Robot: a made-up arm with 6 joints. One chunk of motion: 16 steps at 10 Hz.
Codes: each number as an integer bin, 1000 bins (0 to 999) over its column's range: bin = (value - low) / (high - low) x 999, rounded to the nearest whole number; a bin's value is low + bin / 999 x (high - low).
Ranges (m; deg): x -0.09..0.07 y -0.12..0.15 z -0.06..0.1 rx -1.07..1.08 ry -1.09..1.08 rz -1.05..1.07
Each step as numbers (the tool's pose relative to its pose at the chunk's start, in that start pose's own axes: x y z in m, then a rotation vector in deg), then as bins.
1 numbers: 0.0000 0.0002 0.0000 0.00 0.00 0.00
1 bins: 562 445 375 497 502 495
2 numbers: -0.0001 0.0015 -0.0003 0.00 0.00 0.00
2 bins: 561 450 373 497 502 495
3 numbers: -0.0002 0.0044 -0.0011 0.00 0.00 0.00
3 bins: 561 460 368 497 502 495
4 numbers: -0.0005 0.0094 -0.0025 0.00 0.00 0.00
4 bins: 559 479 359 497 502 495
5 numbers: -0.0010 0.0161 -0.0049 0.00 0.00 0.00
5 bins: 556 504 344 497 502 495
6 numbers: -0.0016 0.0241 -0.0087 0.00 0.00 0.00
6 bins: 552 533 320 497 502 495
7 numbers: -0.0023 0.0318 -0.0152 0.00 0.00 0.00
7 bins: 548 562 280 497 502 495
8 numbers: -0.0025 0.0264 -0.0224 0.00 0.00 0.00
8 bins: 546 542 235 497 502 495
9 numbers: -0.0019 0.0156 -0.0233 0.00 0.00 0.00
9 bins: 550 502 229 497 502 495
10 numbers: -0.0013 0.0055 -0.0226 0.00 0.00 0.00
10 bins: 554 464 234 497 502 495
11 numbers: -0.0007 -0.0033 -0.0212 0.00 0.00 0.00
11 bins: 558 432 242 497 502 495
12 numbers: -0.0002 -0.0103 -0.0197 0.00 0.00 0.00
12 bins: 561 406 252 497 502 495
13 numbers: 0.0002 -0.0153 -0.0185 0.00 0.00 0.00
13 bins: 563 387 259 497 502 495
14 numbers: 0.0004 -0.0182 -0.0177 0.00 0.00 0.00
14 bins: 564 377 264 497 502 495
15 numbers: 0.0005 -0.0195 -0.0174 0.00 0.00 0.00
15 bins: 565 372 266 497 502 495
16 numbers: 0.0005 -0.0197 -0.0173 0.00 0.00 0.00
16 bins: 565 371 267 497 502 495
